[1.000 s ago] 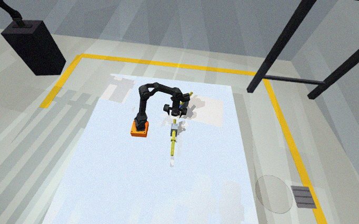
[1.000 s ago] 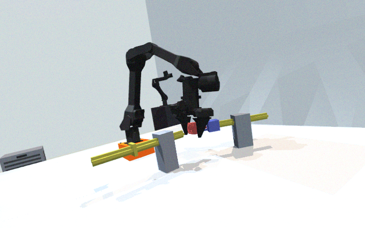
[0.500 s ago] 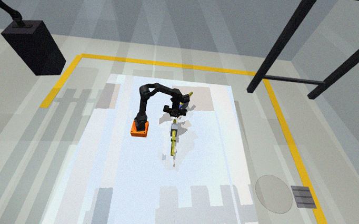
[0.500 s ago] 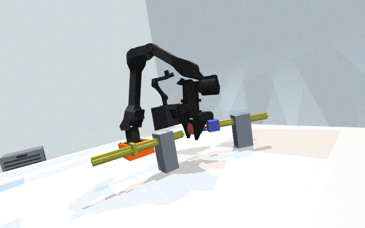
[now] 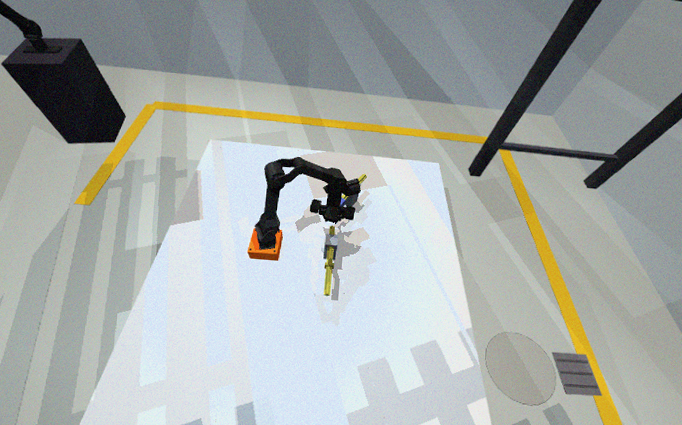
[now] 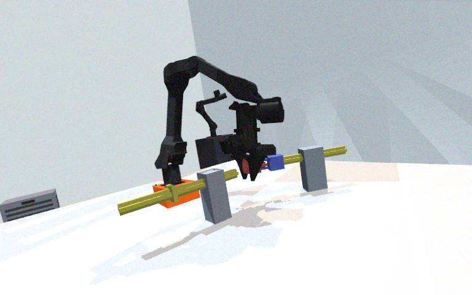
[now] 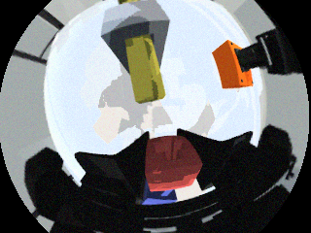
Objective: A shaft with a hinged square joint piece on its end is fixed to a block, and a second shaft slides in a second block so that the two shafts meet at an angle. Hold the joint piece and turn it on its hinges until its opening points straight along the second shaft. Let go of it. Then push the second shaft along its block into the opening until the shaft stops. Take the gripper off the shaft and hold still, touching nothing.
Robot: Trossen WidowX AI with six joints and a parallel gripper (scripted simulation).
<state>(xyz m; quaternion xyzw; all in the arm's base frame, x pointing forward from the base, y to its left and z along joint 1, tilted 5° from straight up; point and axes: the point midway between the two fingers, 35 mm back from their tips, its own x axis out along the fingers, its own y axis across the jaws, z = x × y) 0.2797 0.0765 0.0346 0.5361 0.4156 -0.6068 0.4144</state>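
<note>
The red square joint piece lies 10 mm ahead of my gripper tip, 20 mm to the left of it and 40 mm above it.
</note>
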